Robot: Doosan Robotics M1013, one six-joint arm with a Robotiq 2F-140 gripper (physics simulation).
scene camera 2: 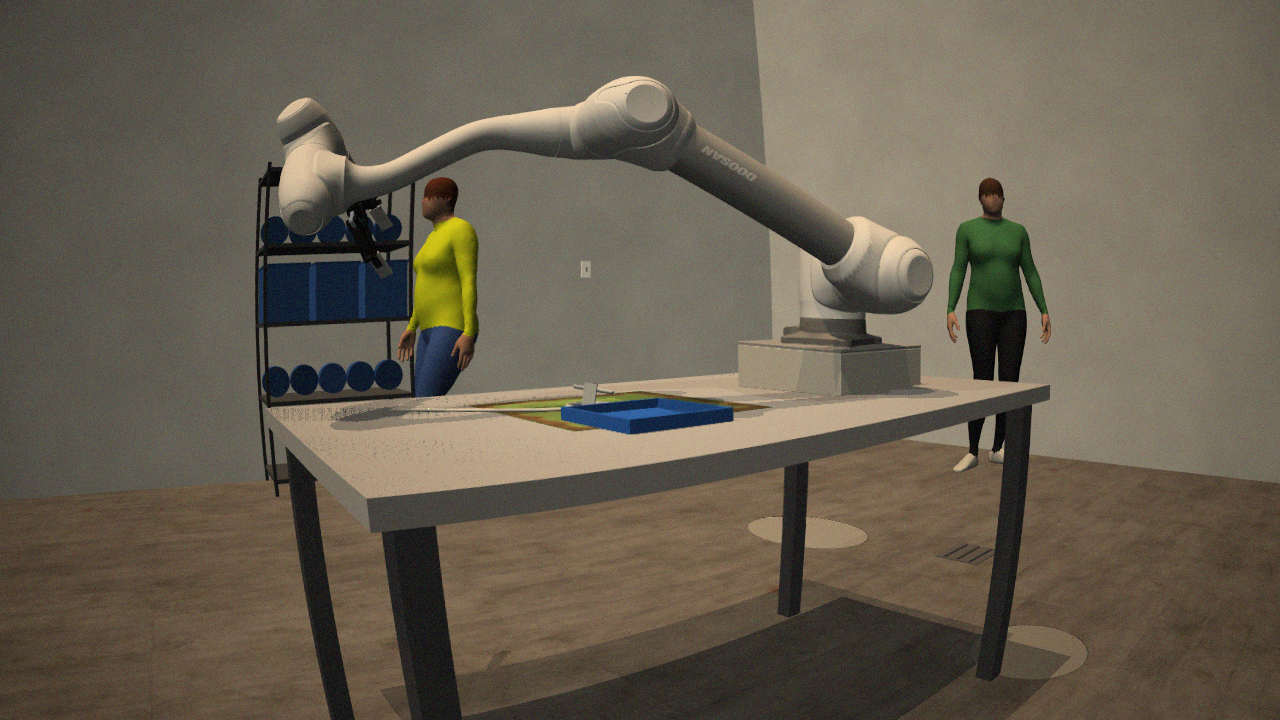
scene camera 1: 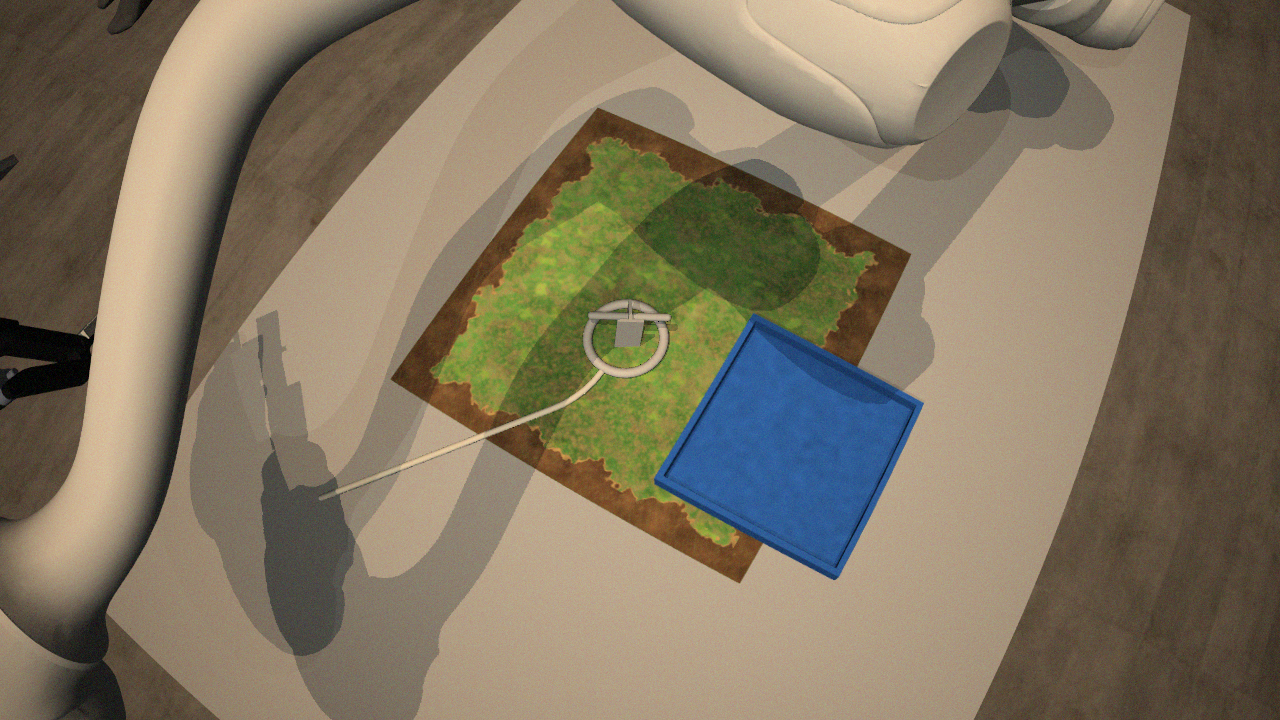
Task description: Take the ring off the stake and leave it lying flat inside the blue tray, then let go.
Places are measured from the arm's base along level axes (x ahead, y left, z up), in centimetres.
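Where they show: gripper, between the fingertips: [scene camera 2: 387, 250] [scene camera 1: 59, 236]; arm's base, origin of its link: [scene camera 2: 832, 343].
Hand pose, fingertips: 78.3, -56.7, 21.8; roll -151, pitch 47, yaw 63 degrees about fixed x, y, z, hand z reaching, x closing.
Things, the pixels of their top centre, and the offset from my fingertips, as dx, dy, dz. "spot": a spot on its surface instead. Level surfaces: height alone.
- pale ring, a spot on its surface: [scene camera 1: 588, 338] spot: -17.8, +37.6, -30.3
- green patterned mat, height of its surface: dz -31.2
- small grey plate, a spot on its surface: [scene camera 1: 629, 333] [scene camera 2: 589, 395] spot: -19.0, +41.5, -28.8
- thin pale line, a spot on its surface: [scene camera 1: 447, 451] spot: -2.5, +28.8, -30.8
- blue tray, centre of its top: [scene camera 1: 796, 440] [scene camera 2: 645, 407] -13.9, +59.7, -29.1
- table, height of its surface: dz -31.3
A pale ring [scene camera 1: 588, 338] lies on the green patterned mat [scene camera 1: 747, 559] [scene camera 2: 644, 396], around the pale stake, whose crossbar [scene camera 1: 608, 316] shows over the ring. A small grey plate [scene camera 1: 629, 333] [scene camera 2: 589, 392] stands at the stake; how it is attached is unclear. A thin pale line [scene camera 1: 447, 451] [scene camera 2: 492, 409] runs from the ring across the table. The blue tray [scene camera 1: 878, 490] [scene camera 2: 680, 419] is empty, beside the ring, overlapping the mat. My gripper [scene camera 2: 384, 242] is open and empty, high beyond the table's left part in scene camera 2, far from the ring. Its fingertips are unclear in scene camera 1.
My pale arm [scene camera 1: 183, 179] [scene camera 2: 501, 138] arches above the table [scene camera 1: 617, 635] [scene camera 2: 537, 479]. Its base stands at the table's right end in scene camera 2. A rack [scene camera 2: 331, 323] and a person in yellow [scene camera 2: 443, 268] are behind the gripper. A person in green [scene camera 2: 991, 259] stands behind the base.
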